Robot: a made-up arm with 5 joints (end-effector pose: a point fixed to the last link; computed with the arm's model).
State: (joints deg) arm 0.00 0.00 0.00 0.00 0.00
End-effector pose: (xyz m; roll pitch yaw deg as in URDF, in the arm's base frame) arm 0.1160 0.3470 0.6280 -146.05 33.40 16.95
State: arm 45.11 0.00 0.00 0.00 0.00
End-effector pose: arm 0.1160 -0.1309 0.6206 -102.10 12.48 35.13
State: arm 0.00 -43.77 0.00 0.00 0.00
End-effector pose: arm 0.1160 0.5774 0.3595 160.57 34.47 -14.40
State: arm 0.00 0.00 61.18 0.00 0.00
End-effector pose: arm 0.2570 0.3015 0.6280 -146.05 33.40 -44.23
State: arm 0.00 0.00 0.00 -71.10 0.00
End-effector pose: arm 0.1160 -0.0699 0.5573 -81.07 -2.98 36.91
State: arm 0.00 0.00 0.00 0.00 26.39
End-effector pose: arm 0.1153 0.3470 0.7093 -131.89 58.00 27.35
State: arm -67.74 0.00 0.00 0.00 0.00
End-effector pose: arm 0.1160 0.7400 0.0555 134.67 25.71 -27.59
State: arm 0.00 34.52 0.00 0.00 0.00
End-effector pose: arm 0.1160 0.0698 0.6780 -111.21 18.40 32.69
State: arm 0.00 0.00 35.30 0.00 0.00
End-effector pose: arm 0.2039 0.3394 0.6280 -146.05 33.40 -18.35
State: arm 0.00 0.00 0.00 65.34 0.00
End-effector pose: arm 0.1160 0.5515 0.2930 137.06 26.80 -26.54
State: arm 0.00 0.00 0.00 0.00 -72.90
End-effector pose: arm 0.2783 0.3470 0.4923 -166.47 -36.97 17.74
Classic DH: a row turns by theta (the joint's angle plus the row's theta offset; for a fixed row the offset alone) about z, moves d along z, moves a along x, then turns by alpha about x. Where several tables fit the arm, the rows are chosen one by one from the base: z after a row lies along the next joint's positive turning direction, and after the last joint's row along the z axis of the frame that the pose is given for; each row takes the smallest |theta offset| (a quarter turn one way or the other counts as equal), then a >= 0, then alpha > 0; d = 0 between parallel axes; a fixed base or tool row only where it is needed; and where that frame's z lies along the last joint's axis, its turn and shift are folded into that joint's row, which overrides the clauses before.
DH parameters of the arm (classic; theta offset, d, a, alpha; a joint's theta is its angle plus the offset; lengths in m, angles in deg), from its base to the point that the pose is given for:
base (fixed): 90 0.049 0.117 90
joint 1: 86.02 0 0.1584 0
joint 2: -86.02 0.148 0.077 90
joint 3: 0 -0.094 -0.017 90
joint 4: -90 -0.141 0.369 -90
joint 5: -49.11 0.0955 0.1033 66.36
tool (fixed): 164.59 0.1583 0 0

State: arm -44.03 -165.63 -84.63 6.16 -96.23
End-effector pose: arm 0.0049 -0.1570 0.0589 7.12 28.19 -109.14
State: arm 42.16 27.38 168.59 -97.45 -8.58
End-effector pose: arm 0.1047 -0.0361 0.6336 -115.57 24.59 -148.75
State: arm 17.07 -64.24 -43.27 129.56 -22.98
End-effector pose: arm 0.0888 0.0307 -0.0305 30.57 20.95 15.21
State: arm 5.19 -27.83 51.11 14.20 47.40
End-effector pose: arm 0.3397 0.5315 0.5842 172.68 60.93 -79.90
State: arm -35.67 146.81 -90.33 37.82 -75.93
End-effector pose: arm -0.0785 0.0030 0.3187 18.50 -33.18 -134.76
